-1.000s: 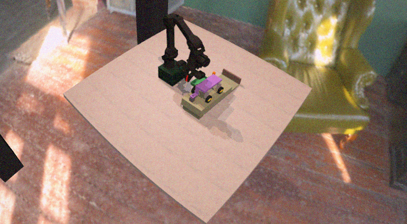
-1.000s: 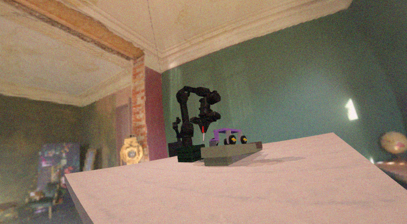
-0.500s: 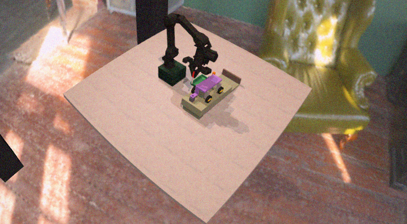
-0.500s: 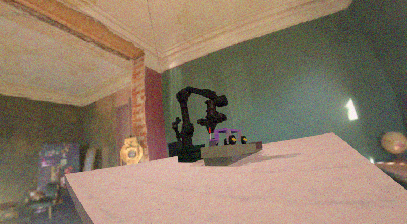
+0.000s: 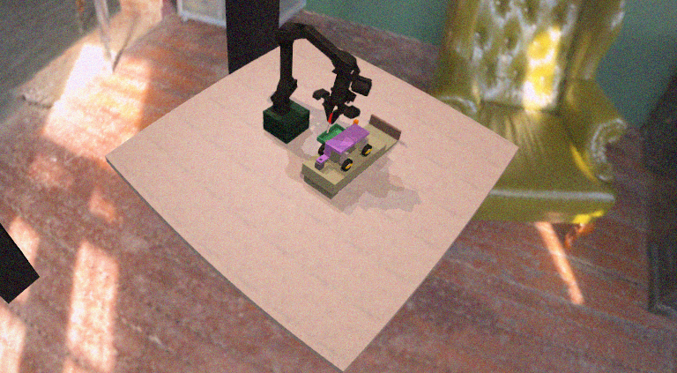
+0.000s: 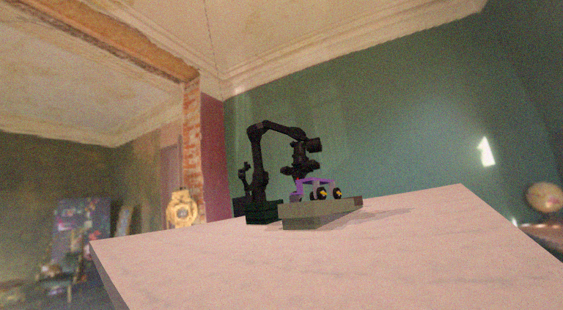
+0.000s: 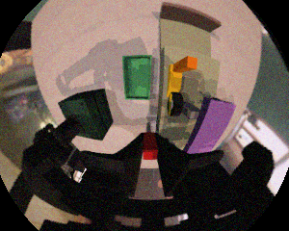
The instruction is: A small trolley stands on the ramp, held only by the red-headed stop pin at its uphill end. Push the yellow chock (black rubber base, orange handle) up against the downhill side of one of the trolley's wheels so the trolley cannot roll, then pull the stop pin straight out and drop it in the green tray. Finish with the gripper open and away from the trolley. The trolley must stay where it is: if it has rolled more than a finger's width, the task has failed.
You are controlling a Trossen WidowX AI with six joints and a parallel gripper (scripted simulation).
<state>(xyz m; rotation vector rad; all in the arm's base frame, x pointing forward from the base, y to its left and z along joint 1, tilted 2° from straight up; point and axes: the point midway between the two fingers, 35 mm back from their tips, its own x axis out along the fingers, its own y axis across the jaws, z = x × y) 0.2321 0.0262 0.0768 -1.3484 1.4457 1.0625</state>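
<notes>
My gripper tip is now 15 cm above the green tray, 7 cm to the right of it and 3 cm past it. Round my gripper tip: purple trolley (10 cm ahead, 4 cm to the right, 3 cm below); red-headed stop pin (right at my gripper tip); yellow chock (7 cm to the left, 6 cm below, 5 cm ahead).
</notes>
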